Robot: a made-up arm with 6 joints.
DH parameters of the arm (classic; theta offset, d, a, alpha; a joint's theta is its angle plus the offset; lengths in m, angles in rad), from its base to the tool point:
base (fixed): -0.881 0 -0.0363 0
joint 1: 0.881 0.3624 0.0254 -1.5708
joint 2: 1.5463 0 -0.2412 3.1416
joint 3: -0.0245 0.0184 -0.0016 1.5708
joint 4: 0 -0.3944 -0.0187 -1.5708
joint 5: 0 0.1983 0.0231 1.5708
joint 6: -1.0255 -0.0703 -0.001 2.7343
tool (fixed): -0.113 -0.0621 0 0
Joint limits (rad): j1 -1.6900..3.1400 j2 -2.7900..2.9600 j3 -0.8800..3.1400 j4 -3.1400..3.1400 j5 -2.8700..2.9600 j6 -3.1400..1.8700
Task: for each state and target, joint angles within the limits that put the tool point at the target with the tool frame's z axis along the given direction. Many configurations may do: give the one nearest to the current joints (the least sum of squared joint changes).
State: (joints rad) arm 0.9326 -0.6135 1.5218 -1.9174 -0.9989 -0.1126
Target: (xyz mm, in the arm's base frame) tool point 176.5 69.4 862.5 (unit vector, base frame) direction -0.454 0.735 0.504
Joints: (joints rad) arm 0.5630 -0.5644 0.7459 -1.3034 -1.2304 0.5147
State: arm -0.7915 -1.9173 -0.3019 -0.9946 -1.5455 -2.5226
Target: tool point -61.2 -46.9 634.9 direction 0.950 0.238 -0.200
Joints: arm -0.6167 -1.8921 -0.4634 -1.2194 -1.5161 -2.5268
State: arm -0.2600 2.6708 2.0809 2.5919 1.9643 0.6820
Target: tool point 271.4 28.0 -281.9 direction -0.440 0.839 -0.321
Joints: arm -0.3223 2.9600 1.4119 1.9678 1.3453 1.2875
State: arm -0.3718 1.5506 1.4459 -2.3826 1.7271 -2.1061
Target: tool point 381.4 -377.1 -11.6 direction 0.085 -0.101 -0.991
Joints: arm -1.0093 1.9036 1.3519 -2.6558 0.9483 -2.4177
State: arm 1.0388 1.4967 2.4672 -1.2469 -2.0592 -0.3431
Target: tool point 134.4 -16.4 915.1 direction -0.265 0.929 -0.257
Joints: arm 0.8276 0.7836 3.1010 -1.1574 -2.5179 -0.1528
